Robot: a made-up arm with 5 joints. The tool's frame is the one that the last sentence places. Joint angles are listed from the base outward.
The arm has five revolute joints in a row. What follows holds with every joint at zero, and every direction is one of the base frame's. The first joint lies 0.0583 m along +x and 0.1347 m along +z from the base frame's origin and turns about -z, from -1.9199 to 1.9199 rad. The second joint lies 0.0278 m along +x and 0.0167 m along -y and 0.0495 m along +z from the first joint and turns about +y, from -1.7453 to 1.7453 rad. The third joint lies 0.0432 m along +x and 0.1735 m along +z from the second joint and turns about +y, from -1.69 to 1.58 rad. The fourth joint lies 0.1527 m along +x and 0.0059 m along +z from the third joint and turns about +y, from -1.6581 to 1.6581 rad. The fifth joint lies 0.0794 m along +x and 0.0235 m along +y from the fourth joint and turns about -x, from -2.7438 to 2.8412 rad. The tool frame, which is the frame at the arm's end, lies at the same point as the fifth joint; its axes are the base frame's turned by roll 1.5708, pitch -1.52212 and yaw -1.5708 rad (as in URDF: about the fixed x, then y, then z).
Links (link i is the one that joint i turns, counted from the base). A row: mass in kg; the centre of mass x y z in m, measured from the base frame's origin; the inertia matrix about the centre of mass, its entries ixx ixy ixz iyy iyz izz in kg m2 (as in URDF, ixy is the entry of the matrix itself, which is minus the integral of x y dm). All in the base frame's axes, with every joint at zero. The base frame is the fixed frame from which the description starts. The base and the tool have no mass.
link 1: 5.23; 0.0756 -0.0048 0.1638; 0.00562 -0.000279 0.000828 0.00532 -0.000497 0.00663
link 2: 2.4; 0.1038 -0.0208 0.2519; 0.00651 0 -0.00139 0.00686 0 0.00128
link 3: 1.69; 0.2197 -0.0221 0.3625; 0.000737 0 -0.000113 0.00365 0 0.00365
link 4: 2.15; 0.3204 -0.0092 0.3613; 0.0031 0.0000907 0 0.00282 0 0.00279
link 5: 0.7; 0.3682 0.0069 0.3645; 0.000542 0 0 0.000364 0 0.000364
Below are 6 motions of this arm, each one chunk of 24 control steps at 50 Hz.
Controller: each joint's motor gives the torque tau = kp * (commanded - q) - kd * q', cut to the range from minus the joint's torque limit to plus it. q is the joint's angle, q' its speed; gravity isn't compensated. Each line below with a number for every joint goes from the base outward.
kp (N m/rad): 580 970 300 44 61
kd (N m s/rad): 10 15 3 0.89 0.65
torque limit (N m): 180 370 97 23 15
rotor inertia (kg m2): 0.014 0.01 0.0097 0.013 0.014
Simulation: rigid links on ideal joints. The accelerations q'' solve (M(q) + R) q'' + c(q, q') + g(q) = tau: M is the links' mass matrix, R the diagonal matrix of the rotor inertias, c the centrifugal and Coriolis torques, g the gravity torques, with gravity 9.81 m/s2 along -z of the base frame. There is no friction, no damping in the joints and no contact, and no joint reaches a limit. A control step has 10 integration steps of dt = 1/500 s. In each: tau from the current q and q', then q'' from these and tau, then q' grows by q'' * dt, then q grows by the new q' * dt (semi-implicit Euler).
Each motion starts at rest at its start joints. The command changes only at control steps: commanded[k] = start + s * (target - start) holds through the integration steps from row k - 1 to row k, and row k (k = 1, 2, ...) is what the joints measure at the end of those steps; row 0 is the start. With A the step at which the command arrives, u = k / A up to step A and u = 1 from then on. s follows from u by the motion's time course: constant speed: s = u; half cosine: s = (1 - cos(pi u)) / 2; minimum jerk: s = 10 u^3 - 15 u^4 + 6 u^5; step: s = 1 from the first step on.
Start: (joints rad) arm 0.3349 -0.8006 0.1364 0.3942 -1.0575
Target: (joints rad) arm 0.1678 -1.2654 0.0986 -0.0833 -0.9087
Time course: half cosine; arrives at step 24
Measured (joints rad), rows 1 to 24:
1: 0.3344 -0.8037 0.1452 0.3970 -1.0571
2: 0.3328 -0.8068 0.1559 0.4083 -1.0556
3: 0.3295 -0.8123 0.1639 0.4191 -1.0526
4: 0.3250 -0.8228 0.1674 0.4213 -1.0481
5: 0.3194 -0.8386 0.1655 0.4112 -1.0426
6: 0.3126 -0.8590 0.1596 0.3889 -1.0361
7: 0.3049 -0.8830 0.1520 0.3576 -1.0288
8: 0.2962 -0.9095 0.1450 0.3224 -1.0206
9: 0.2868 -0.9377 0.1397 0.2873 -1.0118
10: 0.2768 -0.9669 0.1362 0.2544 -1.0025
11: 0.2663 -0.9969 0.1339 0.2237 -0.9929
12: 0.2555 -1.0272 0.1317 0.1939 -0.9831
13: 0.2446 -1.0578 0.1292 0.1637 -0.9734
14: 0.2339 -1.0882 0.1258 0.1324 -0.9637
15: 0.2235 -1.1180 0.1217 0.1000 -0.9545
16: 0.2135 -1.1467 0.1172 0.0674 -0.9457
17: 0.2042 -1.1736 0.1128 0.0357 -0.9375
18: 0.1957 -1.1981 0.1089 0.0064 -0.9301
19: 0.1881 -1.2198 0.1057 -0.0196 -0.9237
20: 0.1816 -1.2382 0.1033 -0.0415 -0.9182
21: 0.1763 -1.2529 0.1017 -0.0589 -0.9139
22: 0.1722 -1.2639 0.1007 -0.0719 -0.9108
23: 0.1696 -1.2710 0.1001 -0.0805 -0.9089
24: 0.1684 -1.2740 0.0999 -0.0848 -0.9082

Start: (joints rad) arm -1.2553 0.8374 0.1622 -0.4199 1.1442
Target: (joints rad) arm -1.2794 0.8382 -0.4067 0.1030 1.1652
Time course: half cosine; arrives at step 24
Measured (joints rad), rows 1 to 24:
1: -1.2553 0.8428 0.1619 -0.4183 1.1443
2: -1.2555 0.8488 0.1649 -0.4054 1.1445
3: -1.2558 0.8531 0.1631 -0.3797 1.1450
4: -1.2562 0.8558 0.1517 -0.3500 1.1457
5: -1.2569 0.8564 0.1309 -0.3247 1.1465
6: -1.2579 0.8555 0.1029 -0.3059 1.1474
7: -1.2592 0.8538 0.0701 -0.2905 1.1484
8: -1.2606 0.8520 0.0350 -0.2738 1.1495
9: -1.2621 0.8508 -0.0006 -0.2521 1.1507
10: -1.2636 0.8504 -0.0359 -0.2241 1.1520
11: -1.2652 0.8507 -0.0710 -0.1905 1.1534
12: -1.2668 0.8516 -0.1060 -0.1535 1.1548
13: -1.2684 0.8525 -0.1411 -0.1156 1.1562
14: -1.2700 0.8531 -0.1765 -0.0790 1.1575
15: -1.2715 0.8532 -0.2115 -0.0452 1.1588
16: -1.2730 0.8530 -0.2455 -0.0147 1.1601
17: -1.2744 0.8524 -0.2775 0.0127 1.1612
18: -1.2758 0.8518 -0.3064 0.0371 1.1622
19: -1.2769 0.8513 -0.3317 0.0590 1.1632
20: -1.2779 0.8510 -0.3526 0.0784 1.1639
21: -1.2787 0.8510 -0.3688 0.0951 1.1645
22: -1.2793 0.8511 -0.3803 0.1085 1.1650
23: -1.2797 0.8514 -0.3870 0.1180 1.1652
24: -1.2799 0.8516 -0.3890 0.1232 1.1653

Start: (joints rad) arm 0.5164 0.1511 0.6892 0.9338 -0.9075
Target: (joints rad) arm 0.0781 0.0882 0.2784 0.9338 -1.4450
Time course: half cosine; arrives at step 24
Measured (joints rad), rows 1 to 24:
1: 0.5156 0.1553 0.6930 0.9290 -0.9089
2: 0.5120 0.1582 0.6982 0.9249 -0.9146
3: 0.5045 0.1583 0.6950 0.9291 -0.9259
4: 0.4931 0.1564 0.6820 0.9357 -0.9420
5: 0.4782 0.1536 0.6632 0.9374 -0.9619
6: 0.4601 0.1506 0.6424 0.9338 -0.9852
7: 0.4393 0.1476 0.6211 0.9288 -1.0116
8: 0.4161 0.1445 0.5992 0.9261 -1.0410
9: 0.3909 0.1411 0.5761 0.9266 -1.0728
10: 0.3640 0.1375 0.5514 0.9287 -1.1064
11: 0.3360 0.1336 0.5254 0.9307 -1.1411
12: 0.3073 0.1295 0.4984 0.9316 -1.1764
13: 0.2784 0.1254 0.4713 0.9316 -1.2117
14: 0.2498 0.1214 0.4447 0.9312 -1.2464
15: 0.2220 0.1174 0.4192 0.9309 -1.2799
16: 0.1954 0.1136 0.3952 0.9311 -1.3116
17: 0.1705 0.1101 0.3731 0.9317 -1.3410
18: 0.1478 0.1068 0.3531 0.9326 -1.3676
19: 0.1277 0.1040 0.3356 0.9335 -1.3909
20: 0.1105 0.1015 0.3209 0.9343 -1.4106
21: 0.0965 0.0995 0.3091 0.9348 -1.4262
22: 0.0859 0.0979 0.3005 0.9352 -1.4376
23: 0.0790 0.0970 0.2954 0.9355 -1.4445
24: 0.0758 0.0965 0.2938 0.9357 -1.4468

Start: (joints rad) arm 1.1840 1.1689 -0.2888 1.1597 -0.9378
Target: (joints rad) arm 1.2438 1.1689 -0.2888 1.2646 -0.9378
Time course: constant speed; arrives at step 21
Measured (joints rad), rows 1 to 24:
1: 1.1847 1.1741 -0.2884 1.1555 -0.9378
2: 1.1868 1.1798 -0.2809 1.1483 -0.9377
3: 1.1901 1.1840 -0.2741 1.1499 -0.9377
4: 1.1939 1.1854 -0.2718 1.1591 -0.9378
5: 1.1977 1.1846 -0.2736 1.1693 -0.9378
6: 1.2010 1.1828 -0.2772 1.1760 -0.9378
7: 1.2037 1.1812 -0.2803 1.1789 -0.9378
8: 1.2062 1.1805 -0.2815 1.1805 -0.9378
9: 1.2086 1.1807 -0.2811 1.1831 -0.9377
10: 1.2113 1.1813 -0.2796 1.1878 -0.9377
11: 1.2142 1.1820 -0.2782 1.1941 -0.9378
12: 1.2172 1.1823 -0.2775 1.2007 -0.9378
13: 1.2202 1.1823 -0.2776 1.2066 -0.9378
14: 1.2231 1.1821 -0.2782 1.2115 -0.9378
15: 1.2259 1.1818 -0.2789 1.2157 -0.9378
16: 1.2287 1.1816 -0.2793 1.2197 -0.9378
17: 1.2315 1.1816 -0.2794 1.2241 -0.9378
18: 1.2343 1.1816 -0.2791 1.2289 -0.9378
19: 1.2372 1.1817 -0.2789 1.2341 -0.9378
20: 1.2400 1.1818 -0.2787 1.2393 -0.9378
21: 1.2429 1.1819 -0.2787 1.2444 -0.9378
22: 1.2450 1.1818 -0.2785 1.2477 -0.9378
23: 1.2457 1.1818 -0.2785 1.2487 -0.9378
24: 1.2453 1.1818 -0.2787 1.2480 -0.9378

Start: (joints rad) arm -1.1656 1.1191 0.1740 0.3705 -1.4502
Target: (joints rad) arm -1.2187 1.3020 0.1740 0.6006 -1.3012
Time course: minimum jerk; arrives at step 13
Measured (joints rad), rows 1 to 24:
1: -1.1657 1.1252 0.1723 0.3668 -1.4498
2: -1.1663 1.1327 0.1748 0.3624 -1.4472
3: -1.1680 1.1422 0.1761 0.3692 -1.4398
4: -1.1715 1.1561 0.1740 0.3860 -1.4266
5: -1.1772 1.1753 0.1711 0.4081 -1.4084
6: -1.1847 1.1992 0.1698 0.4340 -1.3871
7: -1.1932 1.2259 0.1711 0.4645 -1.3648
8: -1.2016 1.2528 0.1748 0.4987 -1.3436
9: -1.2089 1.2772 0.1796 0.5338 -1.3254
10: -1.2143 1.2964 0.1839 0.5651 -1.3116
11: -1.2177 1.3089 0.1863 0.5882 -1.3032
12: -1.2192 1.3147 0.1860 0.6005 -1.2998
13: -1.2194 1.3153 0.1828 0.6021 -1.3001
14: -1.2190 1.3136 0.1774 0.5964 -1.3013
15: -1.2186 1.3117 0.1722 0.5873 -1.3016
16: -1.2186 1.3106 0.1694 0.5793 -1.3013
17: -1.2187 1.3104 0.1694 0.5755 -1.3010
18: -1.2188 1.3109 0.1713 0.5765 -1.3010
19: -1.2188 1.3117 0.1738 0.5805 -1.3011
20: -1.2187 1.3123 0.1757 0.5851 -1.3012
21: -1.2187 1.3126 0.1763 0.5880 -1.3012
22: -1.2186 1.3125 0.1758 0.5885 -1.3012
23: -1.2186 1.3122 0.1747 0.5872 -1.3012
24: -1.2187 1.3119 0.1737 0.5851 -1.3012

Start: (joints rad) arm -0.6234 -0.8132 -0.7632 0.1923 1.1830
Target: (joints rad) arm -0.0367 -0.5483 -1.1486 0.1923 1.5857
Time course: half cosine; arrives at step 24
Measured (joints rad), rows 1 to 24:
1: -0.6217 -0.8150 -0.7622 0.1963 1.1840
2: -0.6158 -0.8140 -0.7684 0.2019 1.1882
3: -0.6051 -0.8103 -0.7783 0.2026 1.1966
4: -0.5898 -0.8040 -0.7907 0.1996 1.2087
5: -0.5701 -0.7953 -0.8053 0.1962 1.2237
6: -0.5462 -0.7844 -0.8219 0.1942 1.2411
7: -0.5187 -0.7717 -0.8405 0.1938 1.2610
8: -0.4879 -0.7574 -0.8608 0.1946 1.2830
9: -0.4545 -0.7419 -0.8828 0.1956 1.3069
10: -0.4189 -0.7254 -0.9062 0.1964 1.3320
11: -0.3819 -0.7084 -0.9308 0.1968 1.3581
12: -0.3439 -0.6911 -0.9560 0.1968 1.3845
13: -0.3058 -0.6738 -0.9814 0.1963 1.4110
14: -0.2680 -0.6568 -1.0065 0.1956 1.4370
15: -0.2313 -0.6402 -1.0306 0.1950 1.4621
16: -0.1963 -0.6243 -1.0534 0.1945 1.4859
17: -0.1636 -0.6094 -1.0745 0.1944 1.5080
18: -0.1337 -0.5958 -1.0934 0.1945 1.5279
19: -0.1072 -0.5836 -1.1099 0.1949 1.5454
20: -0.0844 -0.5731 -1.1238 0.1955 1.5601
21: -0.0659 -0.5646 -1.1349 0.1960 1.5718
22: -0.0519 -0.5581 -1.1431 0.1965 1.5803
23: -0.0426 -0.5539 -1.1482 0.1968 1.5855
24: -0.0383 -0.5520 -1.1501 0.1970 1.5872

